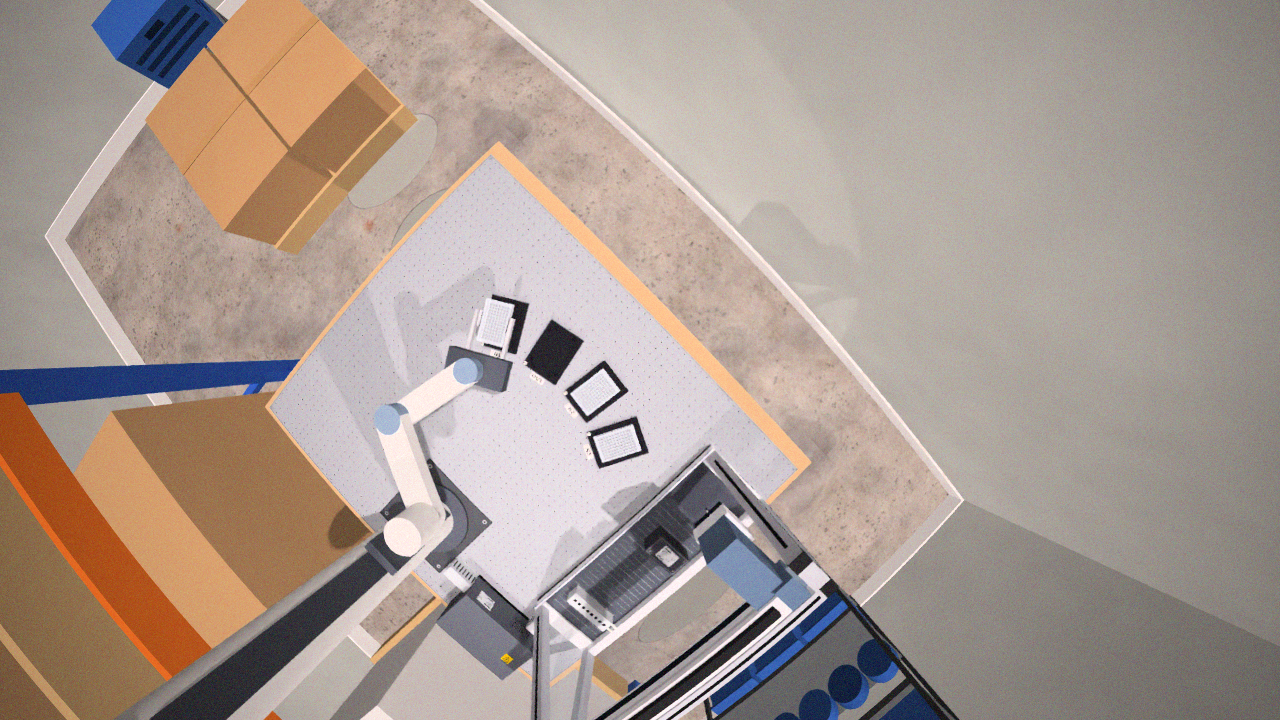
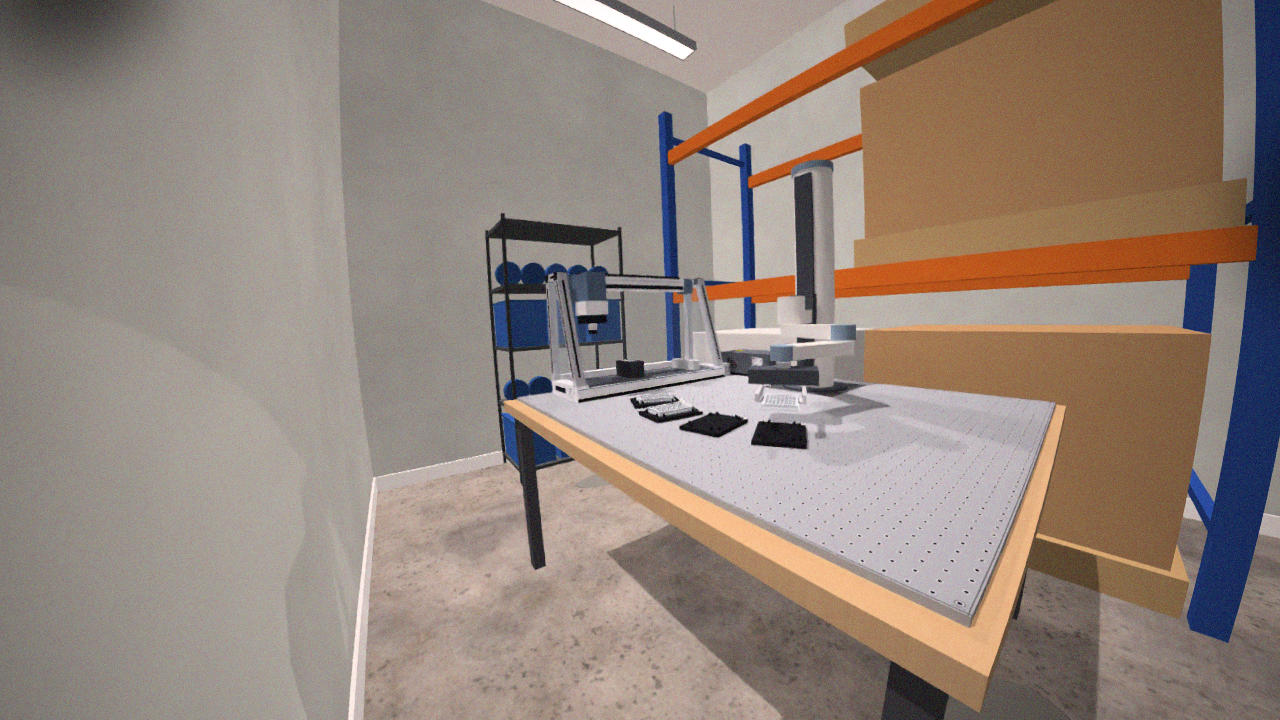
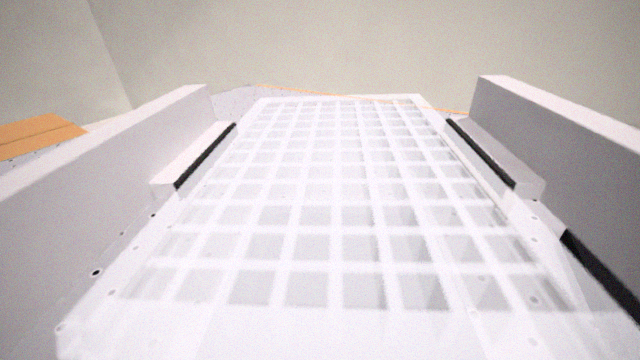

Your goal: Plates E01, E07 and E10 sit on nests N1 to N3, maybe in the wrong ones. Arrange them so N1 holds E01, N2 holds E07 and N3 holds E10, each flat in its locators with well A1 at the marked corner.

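Frame: origin at the arm's base, x back, y right, z up, level; metres.
Seen in the pictures: gripper, between the fingertips: (image 1: 495, 314) (image 2: 780, 398) (image 3: 337, 106); arm's base, origin of its link: (image 2: 814, 389).
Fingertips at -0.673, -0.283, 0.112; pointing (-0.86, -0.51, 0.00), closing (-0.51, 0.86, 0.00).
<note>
Offsets run from my fingertips to a thing's top centre, as dx, dy, dz. "spot": to the spot under its first point. Level surfaces: height alone.
My gripper (image 1: 494, 327) (image 2: 781, 396) (image 3: 337, 106) is shut on a clear-white well plate @[+0.021, +0.013, -0.006] (image 1: 494, 317) (image 2: 780, 403) (image 3: 320, 200), holding it by its long sides. The plate is raised above the black nest @[+0.021, +0.013, -0.078] (image 1: 520, 324) (image 2: 779, 435) at one end of the row and looks roughly level. Beside it, a black nest @[-0.030, +0.185, -0.078] (image 1: 554, 351) (image 2: 713, 424) is empty. Two other plates @[-0.038, +0.363, -0.073] (image 1: 596, 391) @[+0.025, +0.523, -0.073] (image 1: 617, 443) sit in the two nests @[spot: -0.118, +0.326, -0.088] (image 1: 605, 365) @[spot: -0.034, +0.569, -0.088] (image 1: 641, 440) at the other end. Plate names, nest labels and the A1 marks are too small to read.
A gantry machine @[spot: -0.101, +0.749, +0.313] (image 2: 588, 291) stands on the perforated table @[dz -0.099] (image 1: 501, 447) beyond the filled nests. A dark grey box @[spot: +0.746, +0.657, +0.015] (image 1: 487, 626) stands near the arm's base. Cardboard boxes (image 1: 268, 107) and orange-blue racking (image 2: 1029, 259) stand around the table.
</note>
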